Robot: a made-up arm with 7 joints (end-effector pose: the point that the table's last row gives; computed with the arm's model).
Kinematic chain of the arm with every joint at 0, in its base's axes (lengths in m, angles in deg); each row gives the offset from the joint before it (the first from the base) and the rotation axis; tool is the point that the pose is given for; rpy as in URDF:
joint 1: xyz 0 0 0.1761 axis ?
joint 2: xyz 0 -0.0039 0.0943 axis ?
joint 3: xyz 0 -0.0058 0.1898 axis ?
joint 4: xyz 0 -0.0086 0.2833 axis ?
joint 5: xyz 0 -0.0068 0.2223 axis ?
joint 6: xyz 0 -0.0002 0.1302 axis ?
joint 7: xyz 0 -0.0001 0.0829 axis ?
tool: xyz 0 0 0 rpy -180 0 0
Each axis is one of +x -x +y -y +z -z.
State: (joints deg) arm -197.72 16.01 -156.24 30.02 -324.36 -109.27 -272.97
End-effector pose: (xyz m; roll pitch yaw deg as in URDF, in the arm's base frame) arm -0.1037 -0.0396 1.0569 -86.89 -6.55 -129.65
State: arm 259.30 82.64 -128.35 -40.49 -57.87 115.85 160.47
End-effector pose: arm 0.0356 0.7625 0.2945 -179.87 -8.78 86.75
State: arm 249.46 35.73 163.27 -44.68 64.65 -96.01 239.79
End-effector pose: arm -0.2296 0.5823 0.6733 41.25 -39.19 -21.62
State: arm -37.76 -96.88 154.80 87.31 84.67 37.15 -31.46
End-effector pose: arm -0.2660 -0.3689 -0.1915 0.78 -14.16 90.93
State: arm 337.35 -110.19 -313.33 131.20 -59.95 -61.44 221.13
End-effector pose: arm -0.1473 -0.3818 0.3386 83.52 19.61 -158.26
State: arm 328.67 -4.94 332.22 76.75 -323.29 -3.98 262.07
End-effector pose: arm 0.1887 0.3214 0.8784 -114.01 29.79 139.96
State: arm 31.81 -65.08 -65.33 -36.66 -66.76 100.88 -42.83
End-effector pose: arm -0.7092 0.2703 0.4766 47.84 35.03 -35.00
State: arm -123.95 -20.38 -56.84 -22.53 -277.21 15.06 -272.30
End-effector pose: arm 0.3389 -0.2048 1.0689 -169.58 29.23 20.59
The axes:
joint 1: -z
joint 2: +y
joint 3: -z
joint 4: +y
joint 5: -z
joint 6: +y
joint 7: -z

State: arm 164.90 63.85 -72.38 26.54 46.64 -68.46 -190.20
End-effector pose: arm -0.6957 -0.3123 0.6414 163.82 -2.11 57.08
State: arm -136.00 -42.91 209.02 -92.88 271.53 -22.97 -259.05
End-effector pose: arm 0.1334 0.1154 0.8715 -172.82 -50.24 -61.09
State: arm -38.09 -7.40 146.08 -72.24 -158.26 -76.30 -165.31
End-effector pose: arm -0.0027 0.2680 0.9551 -159.10 17.13 -126.51
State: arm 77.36 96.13 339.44 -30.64 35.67 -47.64 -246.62
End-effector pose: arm 0.1023 -0.8177 0.4258 167.11 -19.00 152.90
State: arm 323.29 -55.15 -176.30 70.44 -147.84 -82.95 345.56
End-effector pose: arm -0.5565 -0.3243 0.2767 -38.90 21.12 -155.73
